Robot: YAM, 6 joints.
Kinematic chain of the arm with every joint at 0, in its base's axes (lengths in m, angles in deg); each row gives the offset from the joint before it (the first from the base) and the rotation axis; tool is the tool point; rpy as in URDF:
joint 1: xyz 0 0 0.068 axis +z
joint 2: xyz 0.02 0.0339 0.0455 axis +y
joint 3: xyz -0.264 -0.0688 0 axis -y
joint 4: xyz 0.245 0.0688 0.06 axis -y
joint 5: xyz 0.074 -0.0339 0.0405 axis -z
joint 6: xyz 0.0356 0 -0.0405 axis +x
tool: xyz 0 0 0 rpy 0 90 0
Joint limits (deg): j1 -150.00..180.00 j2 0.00..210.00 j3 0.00..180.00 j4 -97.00..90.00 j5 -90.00..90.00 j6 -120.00..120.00
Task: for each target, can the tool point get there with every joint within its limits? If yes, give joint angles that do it. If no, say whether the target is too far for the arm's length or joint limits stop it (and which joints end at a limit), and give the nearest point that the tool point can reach.
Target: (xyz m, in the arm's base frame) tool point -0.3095 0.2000 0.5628
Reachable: yes | joints -31.09 38.85 134.91 58.43 -18.75 45.25
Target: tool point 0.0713 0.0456 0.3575
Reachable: yes | joints 14.42 21.11 41.36 -15.68 -47.80 -2.83
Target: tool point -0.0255 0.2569 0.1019
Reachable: yes | joints 89.11 96.79 24.52 33.69 -55.80 64.96
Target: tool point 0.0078 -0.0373 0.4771
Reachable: yes | joints 81.80 26.69 86.12 -57.52 21.47 19.24
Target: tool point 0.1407 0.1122 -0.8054
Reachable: no: too far | nearest point 0.1698 0.1354 -0.3790 | short by 0.428 m
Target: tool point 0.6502 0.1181 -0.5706
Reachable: no: too far | nearest point 0.4576 0.0831 -0.3084 | short by 0.327 m
